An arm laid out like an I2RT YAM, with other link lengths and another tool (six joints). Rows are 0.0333 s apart.
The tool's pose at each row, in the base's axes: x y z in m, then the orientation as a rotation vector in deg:
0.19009 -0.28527 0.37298 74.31 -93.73 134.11
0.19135 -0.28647 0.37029 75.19 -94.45 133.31
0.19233 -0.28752 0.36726 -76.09 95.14 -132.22
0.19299 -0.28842 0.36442 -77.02 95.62 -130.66
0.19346 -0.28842 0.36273 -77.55 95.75 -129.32
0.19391 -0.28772 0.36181 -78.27 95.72 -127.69
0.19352 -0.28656 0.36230 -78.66 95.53 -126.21
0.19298 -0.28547 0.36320 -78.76 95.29 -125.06
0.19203 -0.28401 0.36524 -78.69 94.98 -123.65
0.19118 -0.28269 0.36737 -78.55 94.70 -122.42
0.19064 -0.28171 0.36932 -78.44 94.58 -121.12
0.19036 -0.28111 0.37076 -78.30 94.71 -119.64
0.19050 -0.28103 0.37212 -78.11 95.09 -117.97
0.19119 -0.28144 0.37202 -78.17 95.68 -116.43
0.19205 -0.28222 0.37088 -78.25 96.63 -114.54
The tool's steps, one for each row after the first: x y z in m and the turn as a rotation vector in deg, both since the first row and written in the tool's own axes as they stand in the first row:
-0.00198 0.00209 0.00140 -0.55 -0.71 0.01
-0.00406 0.00449 0.00248 -1.08 -1.61 0.16
-0.00587 0.00682 0.00327 -1.63 -2.73 0.34
-0.00723 0.00793 0.00336 -1.87 -3.70 0.70
-0.00839 0.00813 0.00299 -2.05 -4.95 1.10
-0.00833 0.00739 0.00190 -2.07 -6.08 1.65
-0.00788 0.00643 0.00082 -1.98 -6.93 2.22
-0.00661 0.00459 -0.00067 -1.84 -7.94 3.05
-0.00530 0.00270 -0.00198 -1.70 -8.80 3.82
-0.00415 0.00098 -0.00286 -1.69 -9.67 4.59
-0.00333 -0.00029 -0.00333 -1.88 -10.58 5.43
-0.00262 -0.00144 -0.00316 -2.25 -11.53 6.37
-0.00296 -0.00148 -0.00242 -2.82 -12.38 7.04
-0.00390 -0.00061 -0.00142 -3.70 -13.36 7.80

